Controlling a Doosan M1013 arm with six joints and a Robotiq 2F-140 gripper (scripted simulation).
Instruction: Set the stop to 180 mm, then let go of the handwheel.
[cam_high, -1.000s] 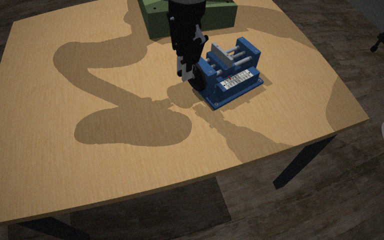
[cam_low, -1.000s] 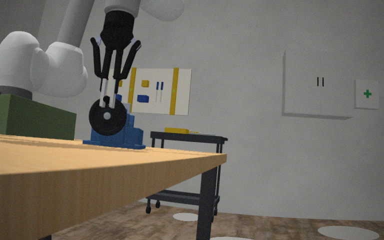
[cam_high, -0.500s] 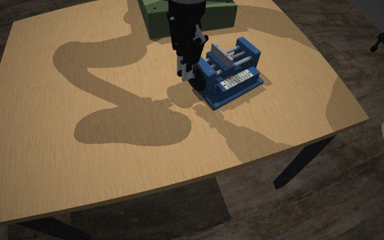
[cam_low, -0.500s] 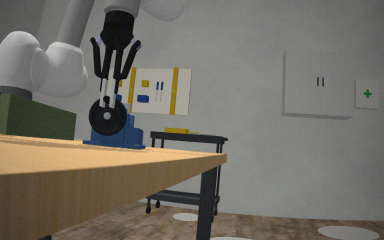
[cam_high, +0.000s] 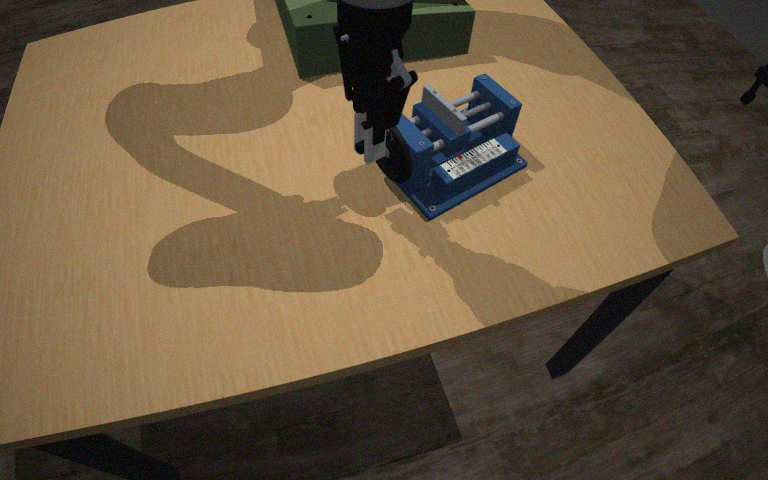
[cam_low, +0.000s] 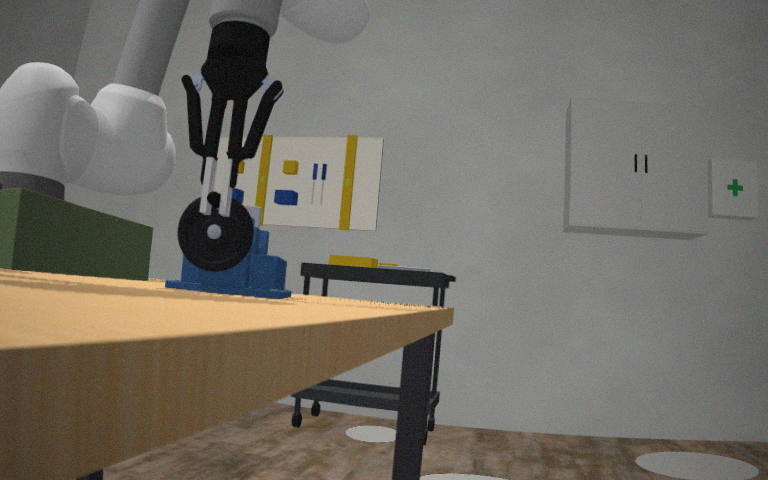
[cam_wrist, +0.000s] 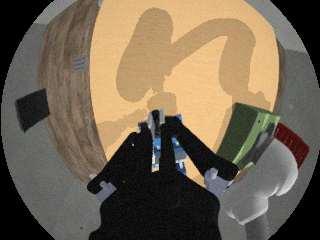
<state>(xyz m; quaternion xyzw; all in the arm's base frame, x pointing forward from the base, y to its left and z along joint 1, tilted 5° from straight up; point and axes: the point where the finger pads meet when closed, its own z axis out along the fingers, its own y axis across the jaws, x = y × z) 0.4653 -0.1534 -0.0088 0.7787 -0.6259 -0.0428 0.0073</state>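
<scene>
The stop plate lies 12 cm to the left of my hand, 4 cm below it and 2 cm behind it. Also, from my hand: handwheel (2 cm to the left, 2 cm below, 1 cm behind).
</scene>
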